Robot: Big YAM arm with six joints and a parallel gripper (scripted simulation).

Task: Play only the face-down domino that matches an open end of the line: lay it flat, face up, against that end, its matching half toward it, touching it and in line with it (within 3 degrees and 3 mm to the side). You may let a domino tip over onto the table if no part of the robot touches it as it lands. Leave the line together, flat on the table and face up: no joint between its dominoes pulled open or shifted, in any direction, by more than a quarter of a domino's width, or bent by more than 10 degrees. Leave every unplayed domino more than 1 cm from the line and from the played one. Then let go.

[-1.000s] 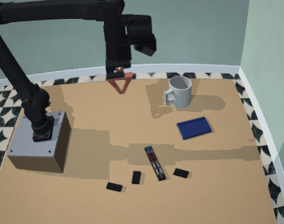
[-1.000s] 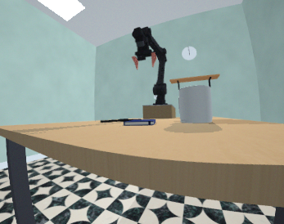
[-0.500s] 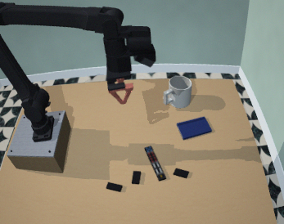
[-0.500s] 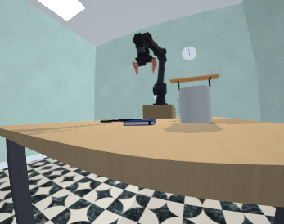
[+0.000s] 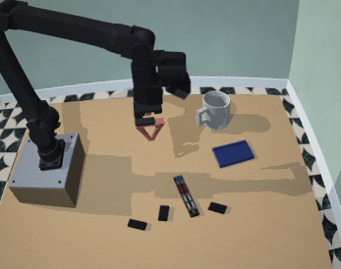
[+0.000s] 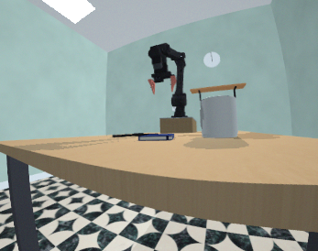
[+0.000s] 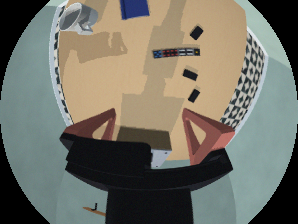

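The domino is 220 mm below my hand, 180 mm to the right of it and 70 mm behind it. Also, from my hand: white mug 240 mm ahead, 220 mm to the left, 180 mm below.
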